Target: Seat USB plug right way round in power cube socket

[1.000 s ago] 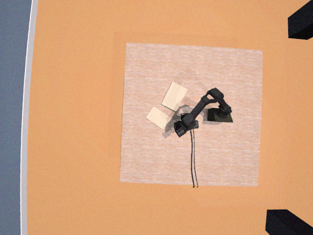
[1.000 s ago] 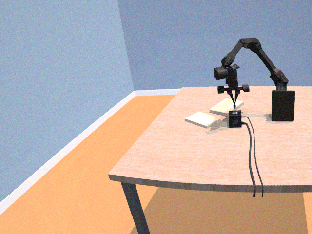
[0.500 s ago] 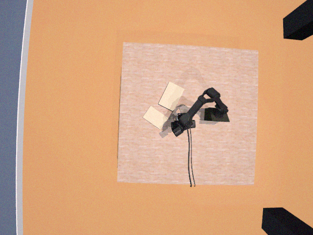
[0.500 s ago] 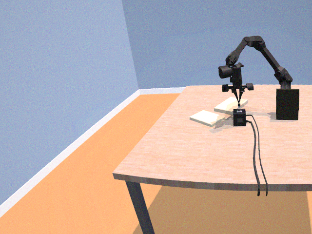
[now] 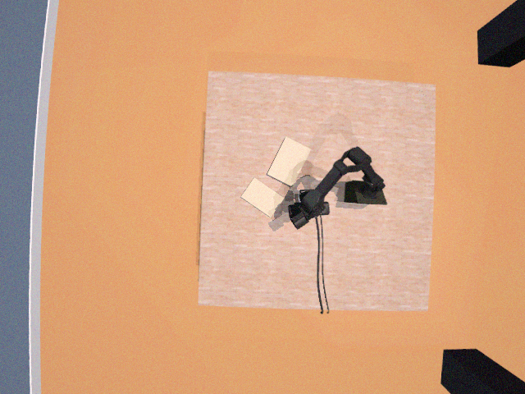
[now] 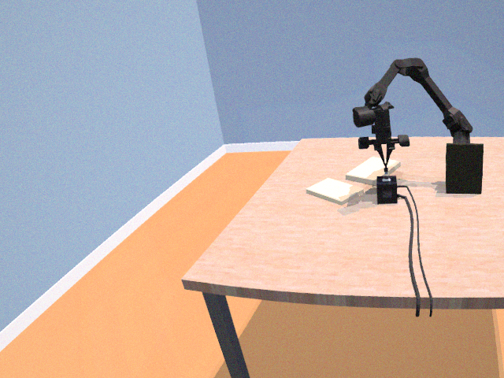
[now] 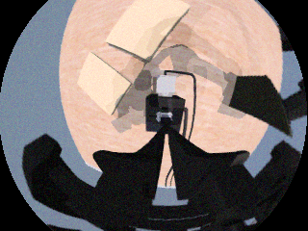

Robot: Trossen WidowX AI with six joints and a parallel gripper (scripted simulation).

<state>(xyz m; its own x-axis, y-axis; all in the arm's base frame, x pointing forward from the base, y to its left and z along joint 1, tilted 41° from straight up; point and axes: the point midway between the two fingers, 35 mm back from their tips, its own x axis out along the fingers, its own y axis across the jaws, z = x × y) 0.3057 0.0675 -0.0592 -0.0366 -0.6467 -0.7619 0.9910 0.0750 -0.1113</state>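
Right now the USB plug is 2 cm below my gripper tip.
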